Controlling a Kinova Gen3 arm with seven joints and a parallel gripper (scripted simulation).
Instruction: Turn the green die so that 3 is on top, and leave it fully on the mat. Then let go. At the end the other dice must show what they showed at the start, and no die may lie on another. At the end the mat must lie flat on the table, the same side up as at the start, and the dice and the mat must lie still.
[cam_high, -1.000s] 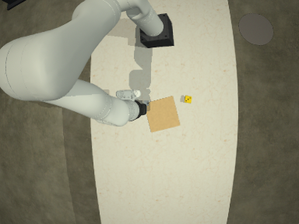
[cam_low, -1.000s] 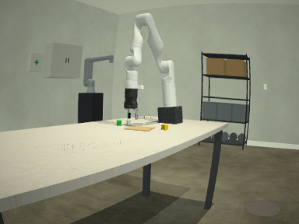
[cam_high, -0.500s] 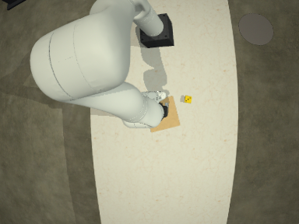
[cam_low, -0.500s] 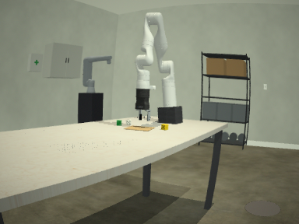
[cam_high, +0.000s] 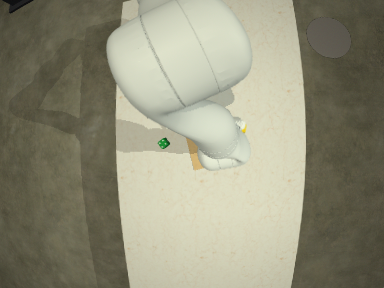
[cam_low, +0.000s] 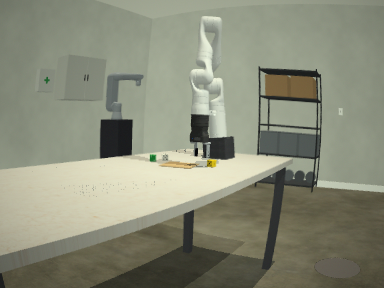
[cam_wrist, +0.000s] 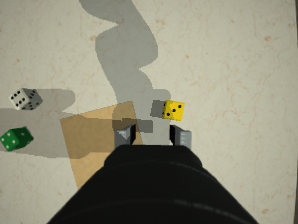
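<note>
Now: the yellow die 30 mm behind my hand, 40 mm to the left of it and 50 mm below it. Also, from my hand: white die: 80 mm behind, 220 mm to the right, 50 mm below; then green die: 10 mm behind, 250 mm to the right, 50 mm below; then tan mat: 30 mm ahead, 90 mm to the right, 60 mm below.
</note>
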